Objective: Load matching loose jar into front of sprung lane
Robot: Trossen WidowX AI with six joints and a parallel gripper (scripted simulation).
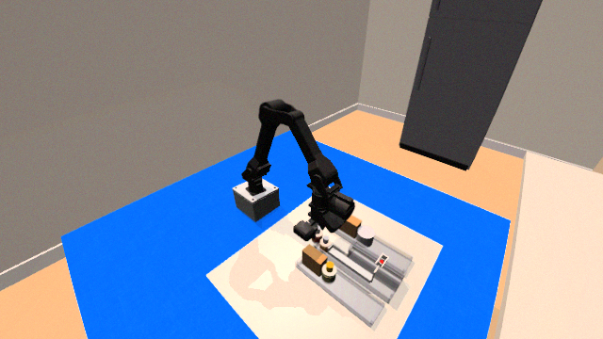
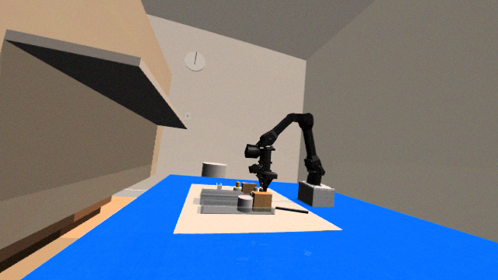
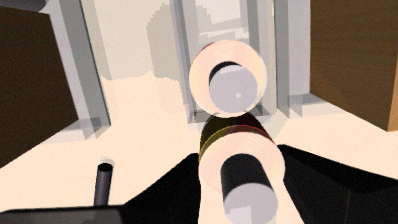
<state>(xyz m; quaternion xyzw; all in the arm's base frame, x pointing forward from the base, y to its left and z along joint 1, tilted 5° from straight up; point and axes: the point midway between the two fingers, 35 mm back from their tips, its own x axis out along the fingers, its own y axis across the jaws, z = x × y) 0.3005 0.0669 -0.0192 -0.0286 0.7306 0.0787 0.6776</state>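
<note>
Right now my gripper tip is 170 mm short of the pusher lane, 50 mm to the right of it and 40 mm above it. Round my gripper tip: grey cylinder (100 mm ahead, 140 mm to the left, 30 mm below); then black rod (110 mm behind, 110 mm to the left, 50 mm below).
</note>
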